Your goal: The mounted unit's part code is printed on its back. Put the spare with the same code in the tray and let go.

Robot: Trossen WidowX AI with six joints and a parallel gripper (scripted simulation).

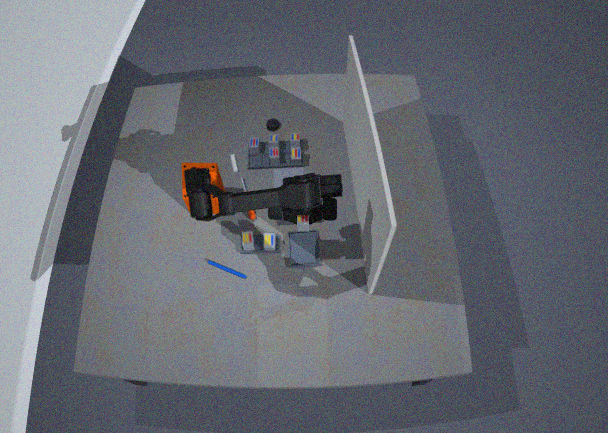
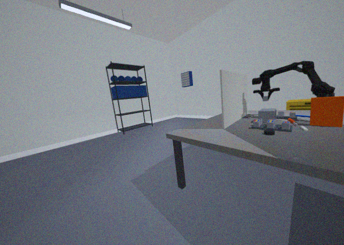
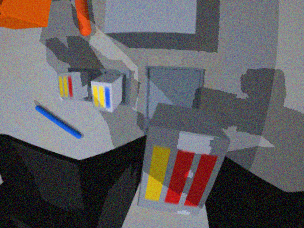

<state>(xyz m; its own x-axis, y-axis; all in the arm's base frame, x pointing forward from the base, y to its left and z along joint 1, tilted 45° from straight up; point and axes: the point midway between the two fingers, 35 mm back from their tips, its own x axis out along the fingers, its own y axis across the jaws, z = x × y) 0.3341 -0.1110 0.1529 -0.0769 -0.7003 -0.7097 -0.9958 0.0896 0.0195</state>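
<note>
Right now my gripper tip is 170 mm above the grey square tray. From my gripper tip the other things lie so: tall grey panel: 190 mm ahead, 180 mm to the left, 60 mm above; then grey spare block: 20 mm above; then blue marker pen: 250 mm behind, 70 mm to the right, 160 mm below.
</note>
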